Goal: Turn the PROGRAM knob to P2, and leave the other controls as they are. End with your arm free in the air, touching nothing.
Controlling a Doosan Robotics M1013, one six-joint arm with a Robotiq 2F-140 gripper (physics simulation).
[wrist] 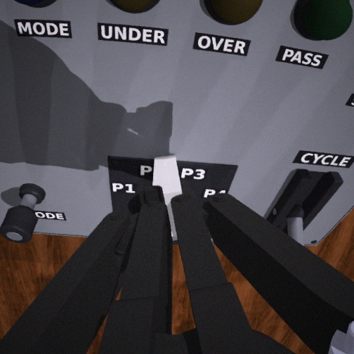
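The PROGRAM knob's white bar (166,172) stands near the middle of the wrist view, over the dark label plate (227,175). Its far end lies between the P2 and P3 marks and covers the digit of P2. P1 shows at the left; P4 is partly hidden at the right. My gripper (167,172) is shut, with nothing held. Its fingertips are at the lower part of the white bar, and the fingers hide the knob's near part. Whether they touch it cannot be told.
A dark toggle lever (22,217) stands at the left, beside a partly hidden label ending in ODE. The CYCLE lever (295,222) and its dark slotted guide (332,184) are at the right. Lamps, including a green one (324,17), line the top. Wood (30,265) shows below the panel (240,110).
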